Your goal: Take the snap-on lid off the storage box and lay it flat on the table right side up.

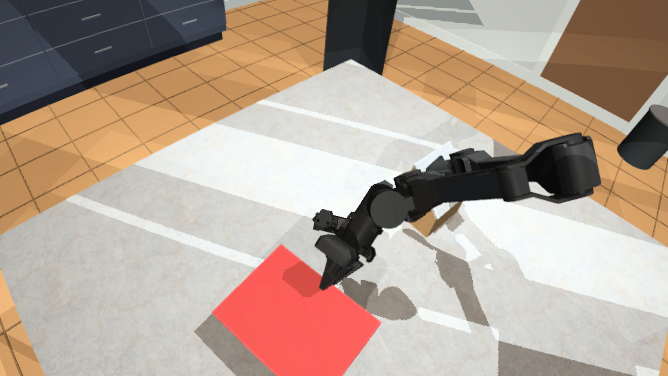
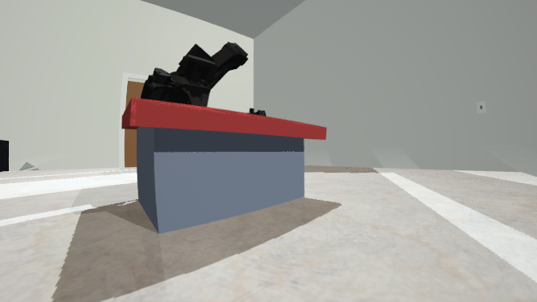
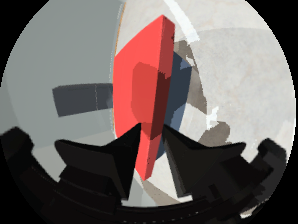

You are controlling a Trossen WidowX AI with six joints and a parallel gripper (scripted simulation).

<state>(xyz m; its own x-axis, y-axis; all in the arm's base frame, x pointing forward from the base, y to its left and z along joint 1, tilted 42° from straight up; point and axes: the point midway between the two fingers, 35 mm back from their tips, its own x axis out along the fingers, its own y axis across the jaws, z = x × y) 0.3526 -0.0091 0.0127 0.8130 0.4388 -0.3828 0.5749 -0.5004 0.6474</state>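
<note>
Now: the red lid 8 cm ahead of my gripper tip and 1 cm to the left of it. Round my gripper tip: grey-blue storage box: 7 cm ahead, 6 cm below, 1 cm to the left.
</note>
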